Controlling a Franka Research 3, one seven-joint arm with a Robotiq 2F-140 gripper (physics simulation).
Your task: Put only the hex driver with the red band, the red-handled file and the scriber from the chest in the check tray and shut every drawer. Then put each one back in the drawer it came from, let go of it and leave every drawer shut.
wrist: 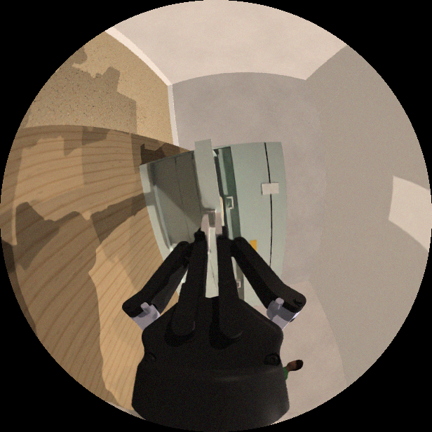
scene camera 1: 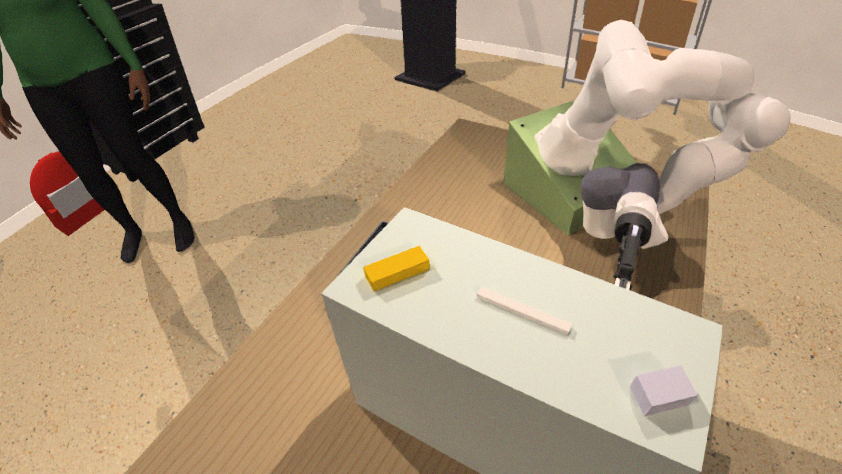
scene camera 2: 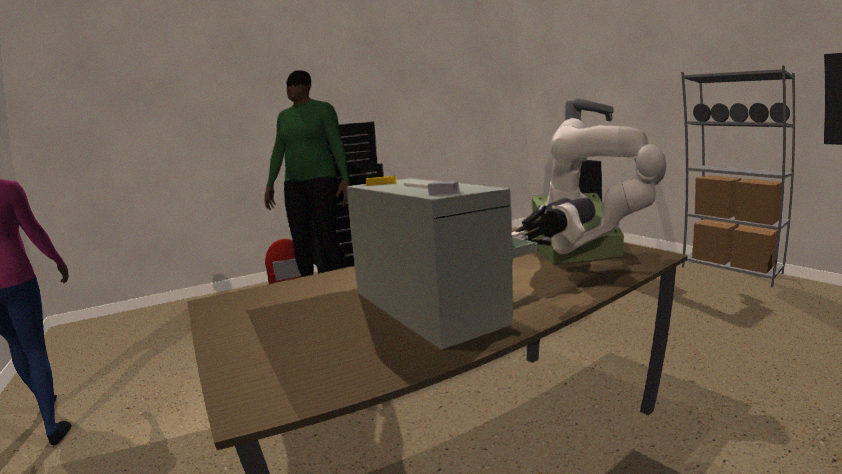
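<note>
The grey-green chest stands on the table. One drawer is pulled partly out towards the arm. My gripper is shut on this drawer's handle, at the middle of its front. A narrow strip of the drawer's inside shows beside its front in the wrist view, with a small pale yellowish bit that I cannot identify. The hex driver, the red-handled file and the scriber cannot be made out in these views.
On the chest top lie a yellow block, a pale bar and a lilac block. A dark flat edge shows beyond the chest. The wooden table carries the green arm base. People stand beyond.
</note>
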